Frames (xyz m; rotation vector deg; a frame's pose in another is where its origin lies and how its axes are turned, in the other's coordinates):
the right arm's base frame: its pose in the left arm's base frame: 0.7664 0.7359 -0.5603 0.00 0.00 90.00
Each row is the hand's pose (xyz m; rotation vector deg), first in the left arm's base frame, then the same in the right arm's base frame.
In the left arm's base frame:
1: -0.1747 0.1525 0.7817 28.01 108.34 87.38
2: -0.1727 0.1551 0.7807 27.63 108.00 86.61
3: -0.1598 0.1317 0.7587 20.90 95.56 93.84
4: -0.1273 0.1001 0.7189 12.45 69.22 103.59
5: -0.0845 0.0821 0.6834 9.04 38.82 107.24
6: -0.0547 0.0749 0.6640 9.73 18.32 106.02
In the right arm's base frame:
1: -0.5834 0.9411 1.3420 83.85 49.40 23.65
2: -0.5808 0.9391 1.3410 83.59 49.53 22.71
3: -0.6042 0.9262 1.3190 71.21 45.65 23.51
4: -0.6358 0.8937 1.2792 49.51 34.42 23.46
5: -0.6538 0.8509 1.2437 29.08 18.09 20.36
6: -0.6610 0.8211 1.2243 17.16 5.25 16.87

